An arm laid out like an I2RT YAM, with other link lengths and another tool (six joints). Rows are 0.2 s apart.
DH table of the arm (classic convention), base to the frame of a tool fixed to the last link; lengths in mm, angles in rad. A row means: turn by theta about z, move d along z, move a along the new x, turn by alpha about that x. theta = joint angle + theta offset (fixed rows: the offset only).
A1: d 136.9, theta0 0, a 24, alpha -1.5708
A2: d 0, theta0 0, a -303.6, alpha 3.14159
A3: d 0, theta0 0.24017, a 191.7, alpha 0
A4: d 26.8, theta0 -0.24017, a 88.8, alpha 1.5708
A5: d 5.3, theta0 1.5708, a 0, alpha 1.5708
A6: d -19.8, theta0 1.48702, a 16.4, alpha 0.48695
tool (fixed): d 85, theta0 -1.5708, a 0, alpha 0
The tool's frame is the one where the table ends.
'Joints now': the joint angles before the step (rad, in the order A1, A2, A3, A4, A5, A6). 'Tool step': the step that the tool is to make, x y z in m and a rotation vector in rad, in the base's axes. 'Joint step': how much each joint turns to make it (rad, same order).
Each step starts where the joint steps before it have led.
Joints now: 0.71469, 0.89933, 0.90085, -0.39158, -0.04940, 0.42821
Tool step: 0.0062, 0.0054, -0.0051, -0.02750, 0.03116, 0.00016
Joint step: 0.00023, 0.04208, 0.00004, 0.00047, 0.00020, -0.00029
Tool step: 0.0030, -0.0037, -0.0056, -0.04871, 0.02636, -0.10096
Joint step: -0.00059, 0.02810, 0.00035, -0.02414, 0.09866, 0.02681
